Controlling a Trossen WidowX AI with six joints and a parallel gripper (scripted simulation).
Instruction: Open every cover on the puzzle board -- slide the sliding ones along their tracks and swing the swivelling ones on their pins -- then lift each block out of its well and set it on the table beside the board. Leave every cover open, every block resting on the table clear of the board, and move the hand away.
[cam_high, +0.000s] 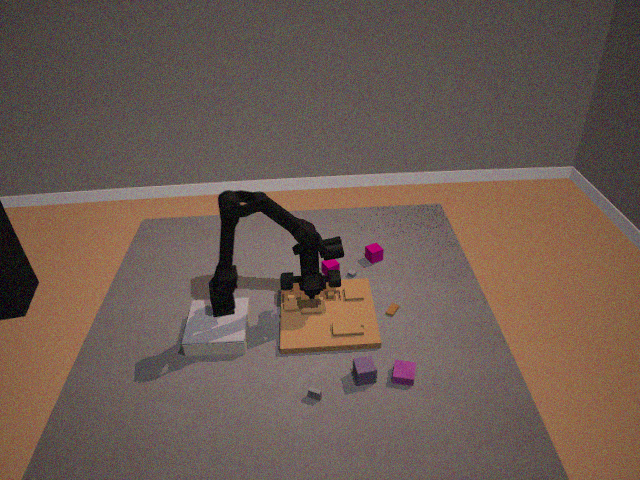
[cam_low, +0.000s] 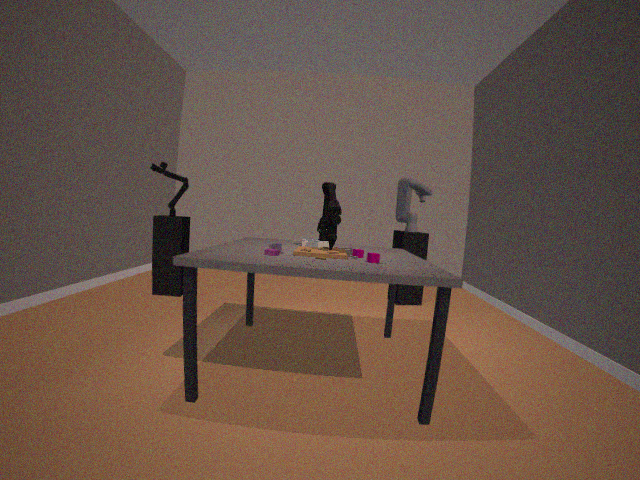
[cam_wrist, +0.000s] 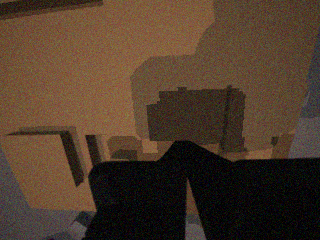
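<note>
My gripper tip is 3 cm short of the tan puzzle board and 7 cm to the left of it. Round my gripper tip: small tan piece (24 cm ahead, 9 cm to the right, 2 cm below); small grey piece (7 cm behind, 35 cm to the right, 1 cm below); purple block (8 cm ahead, 32 cm to the right).
</note>
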